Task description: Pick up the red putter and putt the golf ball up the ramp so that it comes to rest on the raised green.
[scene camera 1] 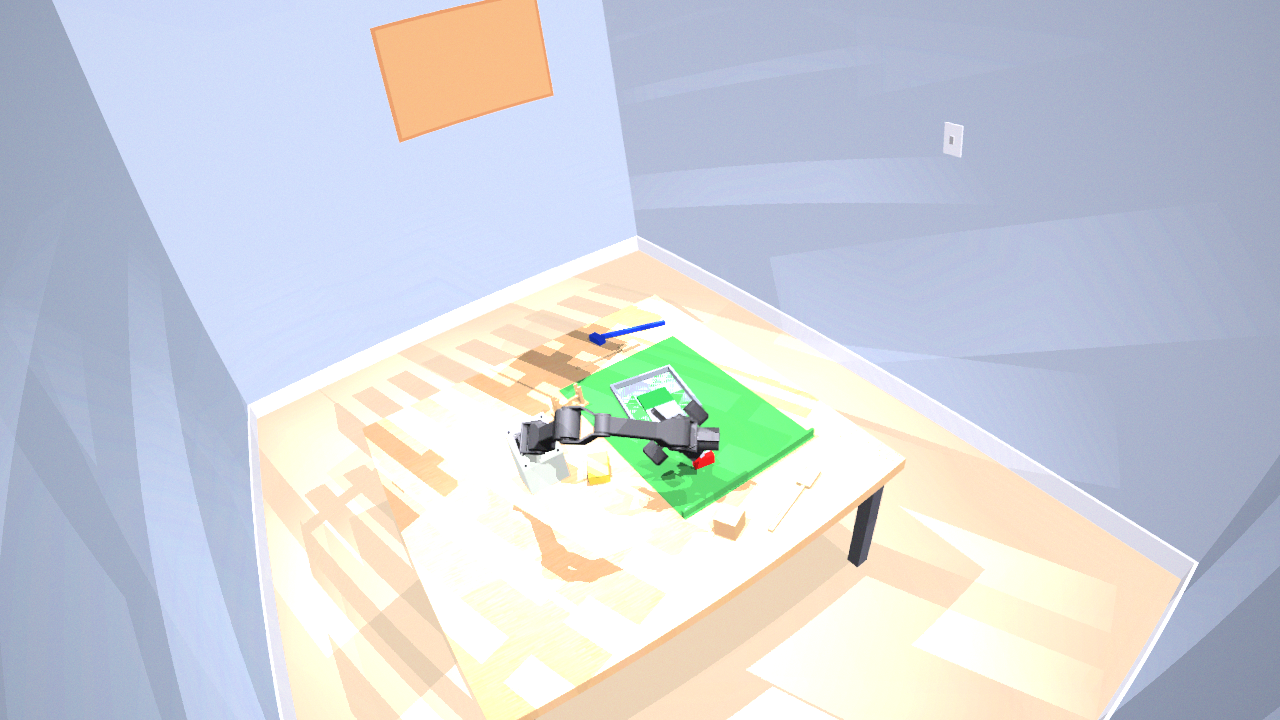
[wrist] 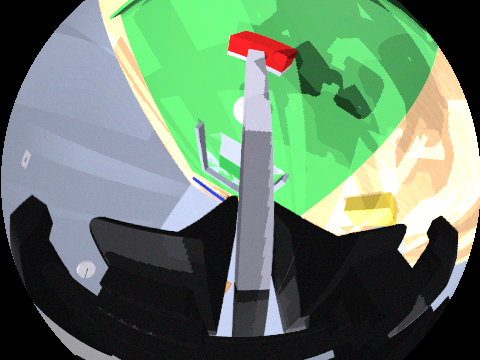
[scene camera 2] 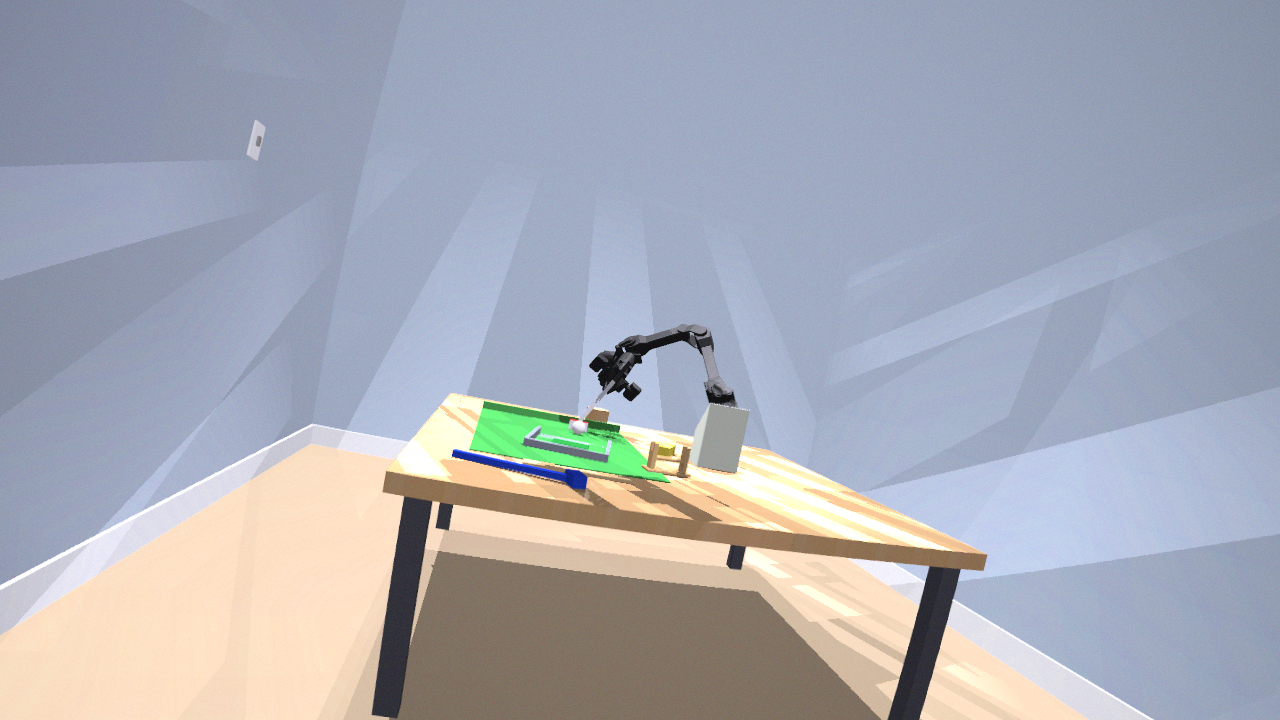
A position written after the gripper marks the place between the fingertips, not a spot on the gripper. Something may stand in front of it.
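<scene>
You can see the gripper (scene camera 2: 605, 391), and it's there again at the gripper (scene camera 1: 674, 429) and the gripper (wrist: 248, 203). There's a raised green (scene camera 1: 656, 397), and you get the raised green (wrist: 230, 152) and the raised green (scene camera 2: 595, 452) too. There's also a blue putter (scene camera 2: 575, 479), plus a yellow block (wrist: 380, 209). And there's a tan block (scene camera 1: 729, 521), but in the wrist view the tan block is out of frame.
</scene>
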